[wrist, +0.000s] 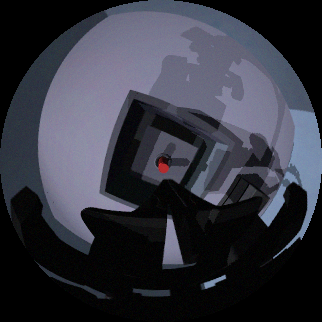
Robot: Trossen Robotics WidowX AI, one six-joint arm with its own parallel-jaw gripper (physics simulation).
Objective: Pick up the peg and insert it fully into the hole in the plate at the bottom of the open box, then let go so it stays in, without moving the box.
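Frame: origin at the arm's base, x ahead, y left, z up, level; metres.
Seen in the pictures: gripper, between the fingertips: (166, 183).
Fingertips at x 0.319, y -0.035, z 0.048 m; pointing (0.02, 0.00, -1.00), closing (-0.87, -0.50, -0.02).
Note:
Pixels of each thing's top centre, then the offset from my fingertips to it. "pt": a spot on its surface instead. Level surfaces: height alone.
- red peg, centre of its top: (163, 168) dx +0.000, dy +0.003, dz -0.046 m
- light grey plate, a spot on its surface: (189, 149) pt dx -0.028, dy -0.037, dz -0.076 m
- box, centre of its top: (163, 170) dx +0.000, dy +0.003, dz -0.036 m
- pale table top, height of its surface: dz -0.134 m
The red peg (163, 166) stands in the hole of the plate at the bottom of the open box; its top end shows, and how deep it sits cannot be seen. The light grey plate (189, 149) lies inside the box, partly in shadow. The box (116, 145) has dark inner walls and a grey rim, and its near side is partly hidden by the fingers. My gripper (166, 183) is shut and empty. Its fingertips meet near the box's near side in the view, apart from the peg.
A dark, slotted object (245, 192) stands to the right of the box, partly hidden by the gripper. The pale table top (80, 115) surrounds the box, and the arm's shadow falls across it behind and to the right.

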